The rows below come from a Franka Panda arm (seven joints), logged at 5 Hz.
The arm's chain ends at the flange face. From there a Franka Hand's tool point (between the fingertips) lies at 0.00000 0.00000 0.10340 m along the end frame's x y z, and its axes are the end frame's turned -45 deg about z.
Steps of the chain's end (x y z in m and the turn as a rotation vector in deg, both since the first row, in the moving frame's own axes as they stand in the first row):
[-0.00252, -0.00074, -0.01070, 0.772, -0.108, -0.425]
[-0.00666, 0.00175, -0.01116, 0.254, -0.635, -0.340]
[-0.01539, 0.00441, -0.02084, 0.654, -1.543, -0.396]
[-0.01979, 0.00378, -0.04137, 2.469, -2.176, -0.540]
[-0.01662, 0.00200, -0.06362, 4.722, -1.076, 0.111]
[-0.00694, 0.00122, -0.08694, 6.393, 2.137, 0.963]
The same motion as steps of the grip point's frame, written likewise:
[-0.00042, -0.00343, -0.01071, 0.622, 0.470, -0.425]
[-0.00644, -0.00460, -0.01117, 0.629, -0.269, -0.340]
[-0.01514, -0.01056, -0.02088, 1.554, -0.629, -0.396]
[-0.01632, -0.01725, -0.04154, 3.285, 0.207, -0.540]
[-0.00851, -0.01772, -0.06399, 4.100, 2.578, 0.111]
[0.00514, -0.00937, -0.08765, 3.009, 6.032, 0.963]

